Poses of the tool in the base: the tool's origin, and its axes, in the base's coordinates. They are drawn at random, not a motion.
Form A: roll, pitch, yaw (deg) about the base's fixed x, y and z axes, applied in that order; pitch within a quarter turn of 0, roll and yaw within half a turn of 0; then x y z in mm.
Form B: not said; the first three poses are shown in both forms.
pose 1, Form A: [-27.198 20.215 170.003 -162.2 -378.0 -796.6]
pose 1, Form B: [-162.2 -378.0 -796.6 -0.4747 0.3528 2.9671]
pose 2, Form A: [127.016 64.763 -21.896 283.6 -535.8 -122.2]
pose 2, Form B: [283.6 -535.8 -122.2 2.2168 1.1303 -0.3822]
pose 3, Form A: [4.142 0.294 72.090 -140.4 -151.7 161.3]
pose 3, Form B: [-140.4 -151.7 161.3 0.0723 0.0051 1.2582]
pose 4, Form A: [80.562 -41.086 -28.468 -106.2 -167.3 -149.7]
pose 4, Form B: [-106.2 -167.3 -149.7 1.4061 -0.7171 -0.4969]
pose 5, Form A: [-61.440 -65.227 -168.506 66.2 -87.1 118.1]
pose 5, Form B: [66.2 -87.1 118.1 -1.0723 -1.1384 -2.9410]
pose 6, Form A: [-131.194 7.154 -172.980 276.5 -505.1 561.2]
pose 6, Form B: [276.5 -505.1 561.2 -2.2898 0.1249 -3.0191]
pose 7, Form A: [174.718 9.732 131.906 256.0 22.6 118.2]
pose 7, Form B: [256.0 22.6 118.2 3.0494 0.1699 2.3022]
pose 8, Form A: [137.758 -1.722 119.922 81.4 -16.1 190.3]
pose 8, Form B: [81.4 -16.1 190.3 2.4043 -0.0301 2.0930]
